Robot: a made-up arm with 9 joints. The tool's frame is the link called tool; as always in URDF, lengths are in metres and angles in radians. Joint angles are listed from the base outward. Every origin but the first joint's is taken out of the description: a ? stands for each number. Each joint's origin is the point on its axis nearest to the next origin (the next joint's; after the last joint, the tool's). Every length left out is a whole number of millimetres.
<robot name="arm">
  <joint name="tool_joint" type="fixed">
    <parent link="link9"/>
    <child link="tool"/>
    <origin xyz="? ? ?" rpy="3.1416 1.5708 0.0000"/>
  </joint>
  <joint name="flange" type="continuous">
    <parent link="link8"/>
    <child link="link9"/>
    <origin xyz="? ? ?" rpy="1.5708 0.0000 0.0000"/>
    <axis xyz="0 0 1"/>
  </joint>
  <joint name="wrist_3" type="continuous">
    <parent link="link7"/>
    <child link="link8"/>
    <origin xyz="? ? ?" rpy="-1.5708 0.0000 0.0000"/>
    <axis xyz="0 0 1"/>
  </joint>
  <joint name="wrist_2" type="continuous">
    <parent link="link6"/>
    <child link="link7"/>
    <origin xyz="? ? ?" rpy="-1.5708 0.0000 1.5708"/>
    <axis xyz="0 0 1"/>
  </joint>
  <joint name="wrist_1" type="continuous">
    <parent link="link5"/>
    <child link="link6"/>
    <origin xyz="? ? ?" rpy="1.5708 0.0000 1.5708"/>
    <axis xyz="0 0 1"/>
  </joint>
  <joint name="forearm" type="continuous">
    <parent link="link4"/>
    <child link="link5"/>
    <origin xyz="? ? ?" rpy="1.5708 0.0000 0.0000"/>
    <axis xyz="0 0 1"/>
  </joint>
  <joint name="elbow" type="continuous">
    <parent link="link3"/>
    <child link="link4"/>
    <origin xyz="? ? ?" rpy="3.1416 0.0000 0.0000"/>
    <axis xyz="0 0 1"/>
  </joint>
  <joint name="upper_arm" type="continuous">
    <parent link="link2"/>
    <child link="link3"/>
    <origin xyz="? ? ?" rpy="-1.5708 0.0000 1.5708"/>
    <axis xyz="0 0 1"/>
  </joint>
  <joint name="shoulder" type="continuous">
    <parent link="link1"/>
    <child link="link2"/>
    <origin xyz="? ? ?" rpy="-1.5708 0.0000 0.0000"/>
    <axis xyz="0 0 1"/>
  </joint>
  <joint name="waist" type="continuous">
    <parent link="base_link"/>
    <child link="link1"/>
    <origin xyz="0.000 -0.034 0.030" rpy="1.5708 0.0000 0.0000"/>
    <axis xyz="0 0 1"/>
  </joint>
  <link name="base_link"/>
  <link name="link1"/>
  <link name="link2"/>
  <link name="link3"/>
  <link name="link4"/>
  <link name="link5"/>
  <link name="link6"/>
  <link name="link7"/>
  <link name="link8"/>
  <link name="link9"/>
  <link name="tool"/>
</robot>
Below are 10 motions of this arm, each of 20 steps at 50 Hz.
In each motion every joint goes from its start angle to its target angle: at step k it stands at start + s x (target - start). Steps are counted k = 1, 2, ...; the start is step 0. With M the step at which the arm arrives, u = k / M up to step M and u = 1 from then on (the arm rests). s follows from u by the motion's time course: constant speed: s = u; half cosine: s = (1 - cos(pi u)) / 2; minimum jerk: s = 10 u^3 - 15 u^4 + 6 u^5.
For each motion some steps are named. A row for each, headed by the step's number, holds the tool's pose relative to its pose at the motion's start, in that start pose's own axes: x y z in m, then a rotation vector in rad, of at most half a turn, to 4 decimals.
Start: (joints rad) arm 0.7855 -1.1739 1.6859 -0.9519 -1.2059 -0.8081 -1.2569 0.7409 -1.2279
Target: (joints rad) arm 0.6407 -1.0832 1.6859 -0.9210 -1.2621 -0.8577 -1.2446 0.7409 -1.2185
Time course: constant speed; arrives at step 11
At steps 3, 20:
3: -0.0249 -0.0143 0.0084 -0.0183 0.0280 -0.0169
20: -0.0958 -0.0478 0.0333 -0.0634 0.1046 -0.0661

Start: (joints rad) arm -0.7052 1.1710 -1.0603 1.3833 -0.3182 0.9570 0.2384 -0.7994 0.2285
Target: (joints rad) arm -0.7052 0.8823 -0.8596 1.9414 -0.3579 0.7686 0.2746 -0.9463 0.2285
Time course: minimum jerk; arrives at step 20
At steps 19, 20:
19: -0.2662 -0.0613 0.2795 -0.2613 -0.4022 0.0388
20: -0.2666 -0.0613 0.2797 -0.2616 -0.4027 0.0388

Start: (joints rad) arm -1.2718 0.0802 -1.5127 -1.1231 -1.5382 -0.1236 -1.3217 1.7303 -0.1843
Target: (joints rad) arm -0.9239 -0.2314 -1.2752 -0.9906 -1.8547 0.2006 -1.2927 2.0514 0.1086
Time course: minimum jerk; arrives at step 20
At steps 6, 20:
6: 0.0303 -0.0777 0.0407 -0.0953 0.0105 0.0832
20: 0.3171 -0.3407 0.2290 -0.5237 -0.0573 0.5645

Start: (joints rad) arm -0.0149 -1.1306 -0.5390 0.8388 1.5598 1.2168 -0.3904 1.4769 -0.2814
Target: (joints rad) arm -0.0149 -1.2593 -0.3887 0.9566 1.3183 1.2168 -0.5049 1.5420 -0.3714
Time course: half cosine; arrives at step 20
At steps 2, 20:
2: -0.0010 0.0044 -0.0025 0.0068 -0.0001 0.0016
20: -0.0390 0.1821 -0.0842 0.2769 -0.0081 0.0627

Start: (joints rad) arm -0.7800 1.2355 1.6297 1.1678 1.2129 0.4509 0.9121 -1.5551 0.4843
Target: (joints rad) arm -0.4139 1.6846 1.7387 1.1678 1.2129 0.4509 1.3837 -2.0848 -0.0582
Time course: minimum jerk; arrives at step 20
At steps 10, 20:
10: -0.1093 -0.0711 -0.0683 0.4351 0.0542 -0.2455
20: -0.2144 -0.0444 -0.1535 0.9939 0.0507 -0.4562

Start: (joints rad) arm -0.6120 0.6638 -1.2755 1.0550 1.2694 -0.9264 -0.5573 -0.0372 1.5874
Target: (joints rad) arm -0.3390 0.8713 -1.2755 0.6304 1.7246 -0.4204 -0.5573 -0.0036 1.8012
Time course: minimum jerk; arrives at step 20
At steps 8, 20:
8: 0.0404 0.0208 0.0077 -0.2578 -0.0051 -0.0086
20: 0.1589 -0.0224 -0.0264 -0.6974 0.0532 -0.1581

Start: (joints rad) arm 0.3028 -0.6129 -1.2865 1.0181 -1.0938 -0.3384 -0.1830 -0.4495 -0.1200
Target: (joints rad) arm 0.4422 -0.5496 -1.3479 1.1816 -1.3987 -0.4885 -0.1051 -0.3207 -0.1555
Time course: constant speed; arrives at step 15
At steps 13, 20:
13: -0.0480 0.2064 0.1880 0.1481 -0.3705 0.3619
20: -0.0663 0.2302 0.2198 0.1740 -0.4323 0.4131

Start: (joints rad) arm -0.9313 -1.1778 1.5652 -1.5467 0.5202 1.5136 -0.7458 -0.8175 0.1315
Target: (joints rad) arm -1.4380 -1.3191 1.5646 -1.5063 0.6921 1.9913 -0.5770 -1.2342 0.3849
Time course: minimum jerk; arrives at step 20
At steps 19, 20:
19: -0.0702 -0.1888 0.1496 -0.0692 0.3742 -0.1309
20: -0.0703 -0.1890 0.1498 -0.0692 0.3747 -0.1308

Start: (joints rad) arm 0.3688 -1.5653 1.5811 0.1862 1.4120 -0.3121 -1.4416 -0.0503 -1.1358
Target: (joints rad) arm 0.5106 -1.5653 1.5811 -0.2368 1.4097 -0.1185 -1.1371 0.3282 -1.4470
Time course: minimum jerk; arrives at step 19
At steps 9, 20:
9: 0.0515 0.0223 0.0300 -0.0152 -0.0203 0.1760
20: 0.1104 0.0684 0.0508 -0.0279 0.0204 0.4068

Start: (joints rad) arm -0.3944 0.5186 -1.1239 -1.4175 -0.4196 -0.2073 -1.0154 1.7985 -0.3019
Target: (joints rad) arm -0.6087 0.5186 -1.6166 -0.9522 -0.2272 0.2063 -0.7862 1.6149 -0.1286
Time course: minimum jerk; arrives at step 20
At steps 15, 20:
15: 0.1168 0.1014 -0.0995 -0.5264 -0.0466 -0.7142
20: 0.1274 0.1173 -0.1130 -0.5698 -0.0322 -0.8136

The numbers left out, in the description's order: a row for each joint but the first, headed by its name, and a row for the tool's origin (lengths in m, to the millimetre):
tool: 0.036 0.244 0.000
flange: 0.043 0.204 0.000
wrist_3: 0.039 -0.027 0.000
wrist_2: 0.455 -0.082 0.000
wrist_1: 0.170 -0.117 0.000
forearm: 0.113 -0.101 0.000
elbow: 0.013 0.308 0.000
upper_arm: -0.377 0.383 0.000
shoulder: -0.024 -0.042 0.000

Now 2 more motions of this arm.
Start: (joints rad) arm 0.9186 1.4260 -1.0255 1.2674 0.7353 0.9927 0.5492 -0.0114 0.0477
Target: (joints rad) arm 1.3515 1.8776 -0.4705 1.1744 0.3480 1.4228 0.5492 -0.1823 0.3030
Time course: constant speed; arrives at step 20
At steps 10, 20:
10: -0.3072 -0.3917 -0.1149 -0.4196 0.4028 -0.3415
20: -0.8101 -0.6621 -0.1686 -0.6761 0.9846 -0.6696

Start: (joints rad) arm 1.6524 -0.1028 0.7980 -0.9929 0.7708 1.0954 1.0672 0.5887 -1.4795
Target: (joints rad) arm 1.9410 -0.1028 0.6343 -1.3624 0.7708 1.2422 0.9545 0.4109 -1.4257
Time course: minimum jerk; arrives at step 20
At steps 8, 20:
8: -0.0343 -0.0115 -0.0091 0.0473 -0.0533 -0.1515
20: -0.1234 -0.0117 -0.0404 0.1668 -0.1482 -0.4826

